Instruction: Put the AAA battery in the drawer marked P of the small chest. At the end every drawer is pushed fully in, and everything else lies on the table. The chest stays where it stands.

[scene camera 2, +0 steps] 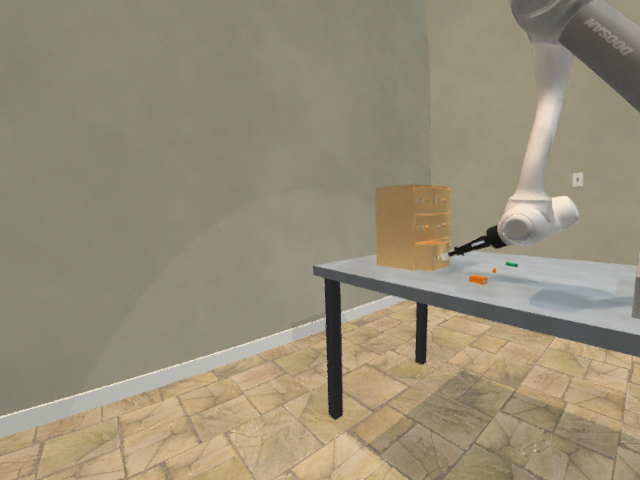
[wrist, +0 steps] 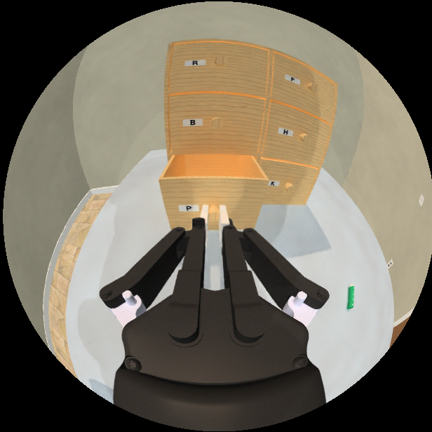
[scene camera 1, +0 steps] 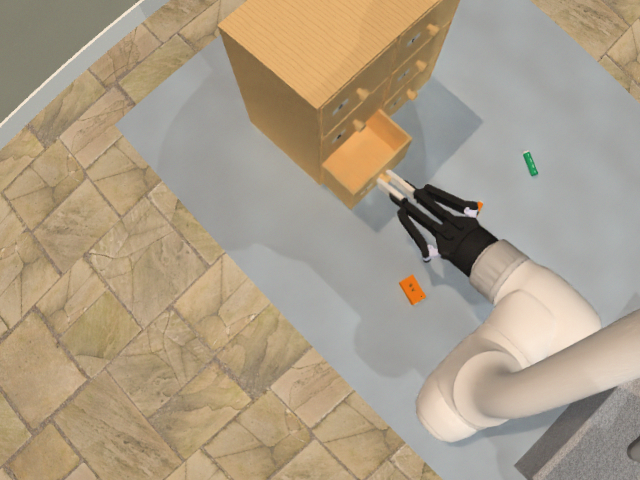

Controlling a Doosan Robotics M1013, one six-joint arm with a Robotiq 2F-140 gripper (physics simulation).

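Places are measured from the arm's base along level axes (x right, y ahead, z up), in millimetres.
Where they show: gripper, fingertip midpoint: (scene camera 2: 443, 257) (scene camera 1: 383, 178).
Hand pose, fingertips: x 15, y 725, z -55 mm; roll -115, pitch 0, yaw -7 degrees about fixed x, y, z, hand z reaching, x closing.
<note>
Things, the pixels of their centre, and the offset from my fingertips. Level surfaces: height alone.
- small wooden chest, body centre: (scene camera 1: 344, 54) (scene camera 2: 414, 225) dx +92, dy +170, dz +117 mm
- green AAA battery, body centre: (scene camera 1: 530, 162) (scene camera 2: 511, 264) dx +232, dy -192, dz -45 mm
- orange box, body centre: (scene camera 1: 412, 290) (scene camera 2: 478, 279) dx -112, dy -164, dz -43 mm
- table, surface height: dz -52 mm
- small orange thing, body centre: (scene camera 1: 476, 211) (scene camera 2: 494, 270) dx +80, dy -166, dz -47 mm
The small wooden chest (scene camera 1: 279, 93) (scene camera 2: 395, 227) (wrist: 217, 75) stands on the table. Its bottom left drawer, marked P (scene camera 1: 361, 160) (scene camera 2: 428, 260) (wrist: 175, 195), is pulled out, and the part of its inside that shows holds nothing. The drawers R, B, F, H and K look pushed in. My gripper (scene camera 1: 384, 177) (scene camera 2: 444, 256) (wrist: 213, 213) is shut on the knob of drawer P. The green AAA battery (scene camera 1: 530, 163) (scene camera 2: 511, 264) (wrist: 351, 297) lies on the table to the right of the chest and gripper in the wrist view.
An orange box (scene camera 1: 412, 289) (scene camera 2: 478, 279) lies on the table (scene camera 1: 289, 310) (scene camera 2: 361, 276) (wrist: 90, 280). A small orange thing (scene camera 1: 480, 206) (scene camera 2: 494, 270) is partly hidden behind the gripper in scene camera 1. The grey robot base (scene camera 1: 589, 439) stands at the lower right of that view.
</note>
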